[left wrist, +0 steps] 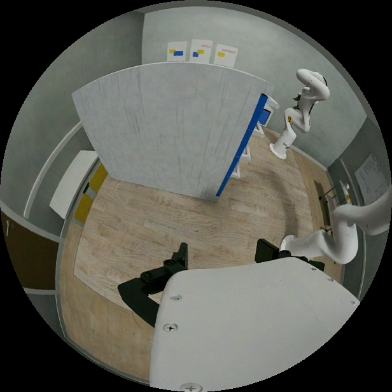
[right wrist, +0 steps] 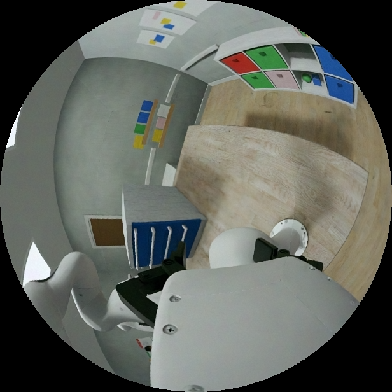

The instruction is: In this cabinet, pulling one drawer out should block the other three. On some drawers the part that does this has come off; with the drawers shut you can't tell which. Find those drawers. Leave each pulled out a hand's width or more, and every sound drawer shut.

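Note:
The grey cabinet (left wrist: 165, 125) (right wrist: 160, 202) stands on the table. In the left wrist view its large plain side faces the camera and its blue front (left wrist: 245, 142) is edge-on, with white handles sticking out. In the right wrist view four blue drawer fronts (right wrist: 144, 242) with white bar handles look flush and shut; their lower ends are partly hidden behind a finger. My left gripper (left wrist: 223, 252) is open and empty, off the cabinet's side. My right gripper (right wrist: 221, 251) is open and empty, out in front of the cabinet, touching no handle.
The other arm (left wrist: 300, 117) stands past the cabinet's front in the left wrist view. The left arm (right wrist: 82, 280) shows at lower left in the right wrist view. A shelf unit with coloured bins (right wrist: 282, 79) stands beyond the table (left wrist: 150, 225) (right wrist: 235, 165).

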